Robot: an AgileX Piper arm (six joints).
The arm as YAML. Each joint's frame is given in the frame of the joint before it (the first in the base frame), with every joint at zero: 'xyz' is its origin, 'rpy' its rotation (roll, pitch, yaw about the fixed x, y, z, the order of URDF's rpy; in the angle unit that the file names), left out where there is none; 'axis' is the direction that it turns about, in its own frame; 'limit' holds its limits. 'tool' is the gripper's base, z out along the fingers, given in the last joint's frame.
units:
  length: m
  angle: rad
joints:
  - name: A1
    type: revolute
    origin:
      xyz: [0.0, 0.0, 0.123]
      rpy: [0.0, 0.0, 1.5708]
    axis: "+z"
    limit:
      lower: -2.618
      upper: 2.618
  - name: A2
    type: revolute
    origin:
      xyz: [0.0, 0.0, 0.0]
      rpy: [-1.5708, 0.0, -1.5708]
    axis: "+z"
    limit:
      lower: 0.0
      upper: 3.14
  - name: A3
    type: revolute
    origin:
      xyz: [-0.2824, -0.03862, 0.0]
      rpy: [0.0, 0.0, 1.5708]
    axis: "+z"
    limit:
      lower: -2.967
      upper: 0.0
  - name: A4
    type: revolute
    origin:
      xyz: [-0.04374, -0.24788, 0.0]
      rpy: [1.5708, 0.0, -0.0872]
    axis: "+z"
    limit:
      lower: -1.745
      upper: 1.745
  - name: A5
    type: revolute
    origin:
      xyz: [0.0, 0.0, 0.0]
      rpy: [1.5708, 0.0, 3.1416]
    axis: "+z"
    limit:
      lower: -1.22
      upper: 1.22
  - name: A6
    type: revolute
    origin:
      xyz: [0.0, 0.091, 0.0]
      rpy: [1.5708, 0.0, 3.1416]
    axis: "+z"
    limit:
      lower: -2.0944
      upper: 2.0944
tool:
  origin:
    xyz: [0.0, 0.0, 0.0]
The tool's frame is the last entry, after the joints.
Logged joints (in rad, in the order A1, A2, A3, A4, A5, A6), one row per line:
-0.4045, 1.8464, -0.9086, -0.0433, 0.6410, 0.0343
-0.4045, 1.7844, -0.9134, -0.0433, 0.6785, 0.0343
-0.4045, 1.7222, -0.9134, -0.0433, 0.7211, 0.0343
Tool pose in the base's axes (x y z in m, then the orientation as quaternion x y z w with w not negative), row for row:
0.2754, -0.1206, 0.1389, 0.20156, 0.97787, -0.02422, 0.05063
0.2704, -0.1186, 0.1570, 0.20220, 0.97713, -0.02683, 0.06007
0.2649, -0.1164, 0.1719, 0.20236, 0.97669, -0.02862, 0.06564
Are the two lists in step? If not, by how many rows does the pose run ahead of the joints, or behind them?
The pose runs 1 row ahead of the joints: the pose in row i belongs to the joints in row i + 1.
